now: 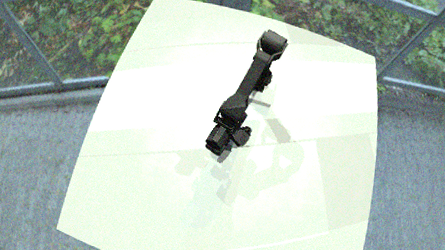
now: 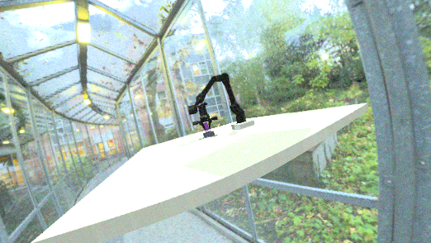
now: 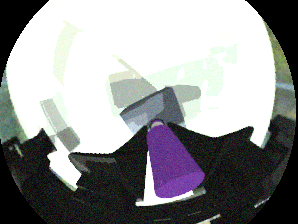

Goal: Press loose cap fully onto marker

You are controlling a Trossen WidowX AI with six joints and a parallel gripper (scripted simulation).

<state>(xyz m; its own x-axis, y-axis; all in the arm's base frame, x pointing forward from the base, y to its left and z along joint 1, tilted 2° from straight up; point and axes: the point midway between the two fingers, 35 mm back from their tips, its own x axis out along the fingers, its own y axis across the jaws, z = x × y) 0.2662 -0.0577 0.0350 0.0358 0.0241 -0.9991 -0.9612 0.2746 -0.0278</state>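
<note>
My gripper tip is 20 mm above the holder block. Also, from my gripper tip: purple cap (50 mm above).
</note>
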